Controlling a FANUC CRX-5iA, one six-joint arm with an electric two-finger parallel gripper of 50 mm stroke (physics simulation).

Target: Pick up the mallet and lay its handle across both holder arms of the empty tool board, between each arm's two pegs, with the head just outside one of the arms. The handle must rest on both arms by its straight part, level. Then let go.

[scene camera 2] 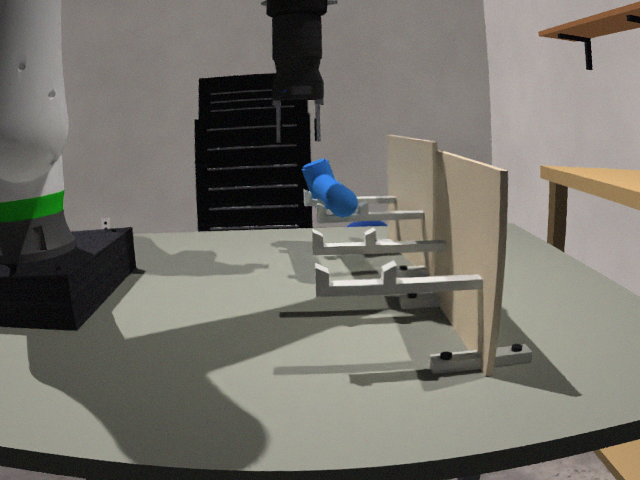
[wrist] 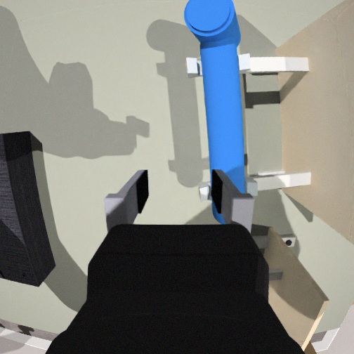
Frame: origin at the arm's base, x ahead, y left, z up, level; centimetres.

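Seen in the pictures: gripper, fingertip midpoint: (scene camera 2: 298, 141); arm's base at its link origin: (scene camera 2: 34, 252).
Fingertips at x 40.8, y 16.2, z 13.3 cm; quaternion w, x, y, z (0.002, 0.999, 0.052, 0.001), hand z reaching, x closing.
Offsets run from my fingertips to a thing's middle. "spot": to the spot under its first point. Level surfaces: height alone.
The blue mallet @[dx +4.5, dy +5.6, dz -8.7 cm] (scene camera 2: 330, 191) (wrist: 223, 110) lies on the arms of the far board @[dx +12.1, dy +5.9, dz -10.0 cm] (scene camera 2: 410, 170) (wrist: 320, 115), its handle between their pegs and its head @[dx +2.5, dy +16.2, dz -8.7 cm] (scene camera 2: 315, 171) (wrist: 210, 20) beyond the farther arm. The empty tool board @[dx +15.0, dy -26.5, dz -10.4 cm] (scene camera 2: 473, 232) (wrist: 300, 295) stands nearer in the scene view; its near arm (scene camera 2: 434, 283) and second arm (scene camera 2: 403, 246) each have two upright pegs and carry nothing. My gripper (scene camera 2: 298, 139) (wrist: 179, 182) is open and empty, above the mallet's height. In the wrist view the right finger overlaps the handle near its free end; the left finger is left of it.
The robot's black base block (scene camera 2: 103, 273) (wrist: 25, 210) stands at the left. Board feet @[spot: dx +18.1, dy -37.1, dz -19.1 cm] (scene camera 2: 454, 361) with black knobs rest on the table @[dz -20.3 cm] (scene camera 2: 206, 413). A blue shape (scene camera 2: 367, 223) shows behind the arms. A black cabinet (scene camera 2: 253, 180) and a wooden bench (scene camera 2: 594, 180) stand beyond the table.
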